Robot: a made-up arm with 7 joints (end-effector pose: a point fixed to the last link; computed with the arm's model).
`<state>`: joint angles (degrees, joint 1 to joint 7).
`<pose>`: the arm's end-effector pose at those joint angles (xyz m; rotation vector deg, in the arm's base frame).
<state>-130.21 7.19 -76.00 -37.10 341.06 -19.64 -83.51</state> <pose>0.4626 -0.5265 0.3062 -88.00 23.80 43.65</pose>
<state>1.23 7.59 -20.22 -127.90 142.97 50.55 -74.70</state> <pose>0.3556 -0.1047 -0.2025 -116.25 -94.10 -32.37</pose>
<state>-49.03 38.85 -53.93 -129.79 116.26 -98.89 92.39</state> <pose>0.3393 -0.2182 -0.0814 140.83 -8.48 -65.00</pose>
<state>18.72 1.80 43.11 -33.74 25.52 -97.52 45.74</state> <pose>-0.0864 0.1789 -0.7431 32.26 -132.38 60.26</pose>
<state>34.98 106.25 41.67 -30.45 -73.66 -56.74 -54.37</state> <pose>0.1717 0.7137 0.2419 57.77 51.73 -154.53</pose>
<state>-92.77 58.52 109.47 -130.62 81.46 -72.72 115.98</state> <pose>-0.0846 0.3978 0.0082 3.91 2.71 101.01</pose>
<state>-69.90 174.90 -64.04 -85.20 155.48 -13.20 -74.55</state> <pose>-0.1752 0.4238 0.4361 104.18 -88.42 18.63</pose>
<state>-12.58 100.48 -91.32 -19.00 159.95 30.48 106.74</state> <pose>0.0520 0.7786 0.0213 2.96 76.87 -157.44</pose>
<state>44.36 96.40 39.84 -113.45 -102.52 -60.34 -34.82</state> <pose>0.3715 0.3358 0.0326 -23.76 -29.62 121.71</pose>
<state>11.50 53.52 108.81 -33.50 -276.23 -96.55 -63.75</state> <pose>-0.1692 0.7085 -0.2479 -110.95 3.07 -98.86</pose>
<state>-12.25 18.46 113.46 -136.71 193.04 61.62 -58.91</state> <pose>-0.1057 0.3522 -0.0469 22.70 157.18 59.20</pose>
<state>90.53 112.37 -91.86 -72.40 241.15 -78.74 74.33</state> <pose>-0.3800 0.5240 0.2084 120.70 -121.96 10.56</pose>
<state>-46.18 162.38 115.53 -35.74 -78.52 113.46 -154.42</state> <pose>-0.5801 0.1190 0.4870 46.49 -2.85 6.99</pose>
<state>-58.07 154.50 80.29 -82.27 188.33 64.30 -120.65</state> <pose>-0.5038 -0.0890 0.3918 -50.64 51.88 95.69</pose>
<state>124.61 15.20 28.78 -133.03 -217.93 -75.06 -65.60</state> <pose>-0.3156 0.2095 -0.1032 112.32 -22.68 63.97</pose>
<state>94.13 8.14 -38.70 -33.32 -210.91 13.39 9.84</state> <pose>-0.7044 -0.2273 -0.2111 52.08 50.85 151.96</pose>
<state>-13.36 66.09 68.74 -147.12 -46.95 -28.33 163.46</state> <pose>0.0713 0.1771 0.2402 -41.40 -126.77 -64.22</pose>
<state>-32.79 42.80 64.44 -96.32 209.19 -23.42 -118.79</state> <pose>0.2695 0.5076 0.1117 -50.73 -142.67 68.97</pose>
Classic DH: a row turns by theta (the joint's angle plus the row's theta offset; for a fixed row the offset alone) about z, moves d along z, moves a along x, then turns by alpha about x. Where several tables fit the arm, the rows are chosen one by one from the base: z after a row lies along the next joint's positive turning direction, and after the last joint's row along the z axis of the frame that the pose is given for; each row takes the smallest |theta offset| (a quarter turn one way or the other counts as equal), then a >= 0, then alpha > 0; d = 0 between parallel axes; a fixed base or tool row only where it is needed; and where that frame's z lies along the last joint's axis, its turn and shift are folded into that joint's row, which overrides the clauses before.
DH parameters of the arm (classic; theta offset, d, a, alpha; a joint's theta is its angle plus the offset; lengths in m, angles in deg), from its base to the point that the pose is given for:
base (fixed): 0 0 0 -70
joint 1: 90 0 0 90
joint 2: 70 0 0 -90
joint 3: -90 -0.3833 0.0431 -90
joint 4: 0 0 -0.0476 90
joint 5: 0 -0.393 0 -90
joint 6: 0 0 0 90
joint 7: 0 0 0 0

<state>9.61 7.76 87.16 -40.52 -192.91 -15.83 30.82</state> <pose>-0.1128 0.3529 -0.6632 20.33 31.39 -70.49</pose>
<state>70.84 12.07 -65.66 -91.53 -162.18 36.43 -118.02</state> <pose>-0.2822 -0.3265 -0.4262 -69.10 -19.40 79.81</pose>
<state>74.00 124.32 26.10 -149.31 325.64 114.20 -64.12</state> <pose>0.2036 0.1053 -0.1825 124.16 56.64 -105.13</pose>
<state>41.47 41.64 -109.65 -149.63 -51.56 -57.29 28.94</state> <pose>-0.1784 -0.1891 -0.1308 -128.13 -102.40 -4.96</pose>
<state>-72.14 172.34 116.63 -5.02 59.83 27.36 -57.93</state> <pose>-0.6727 0.2481 0.3059 -40.98 135.16 -25.81</pose>
